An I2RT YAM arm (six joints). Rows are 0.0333 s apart.
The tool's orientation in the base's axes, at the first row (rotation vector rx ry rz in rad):
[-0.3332, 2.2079, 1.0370]
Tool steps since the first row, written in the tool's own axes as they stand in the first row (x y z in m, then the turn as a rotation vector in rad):
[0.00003, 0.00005, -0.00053, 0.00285, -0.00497, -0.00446]
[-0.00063, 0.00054, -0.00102, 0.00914, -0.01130, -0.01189]
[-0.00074, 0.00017, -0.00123, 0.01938, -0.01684, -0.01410]
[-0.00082, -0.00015, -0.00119, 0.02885, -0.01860, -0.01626]
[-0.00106, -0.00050, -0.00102, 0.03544, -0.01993, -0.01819]
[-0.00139, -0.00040, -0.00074, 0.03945, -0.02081, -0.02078]
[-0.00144, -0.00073, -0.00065, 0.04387, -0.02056, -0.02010]
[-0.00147, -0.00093, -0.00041, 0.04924, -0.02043, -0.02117]
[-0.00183, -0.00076, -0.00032, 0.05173, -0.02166, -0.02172]
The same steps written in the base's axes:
[-0.00029, -0.00037, 0.00025, -0.00180, -0.00648, -0.00275]
[-0.00026, -0.00045, 0.00121, -0.00688, -0.01592, -0.00721]
[-0.00010, -0.00086, 0.00116, -0.01287, -0.02070, -0.01624]
[0.00013, -0.00104, 0.00101, -0.02008, -0.02302, -0.02258]
[0.00056, -0.00115, 0.00088, -0.02524, -0.02502, -0.02685]
[0.00089, -0.00089, 0.00103, -0.02901, -0.02736, -0.02883]
[0.00112, -0.00104, 0.00083, -0.03211, -0.02647, -0.03194]
[0.00135, -0.00099, 0.00062, -0.03667, -0.02693, -0.03494]
[0.00158, -0.00083, 0.00092, -0.03818, -0.02802, -0.03706]

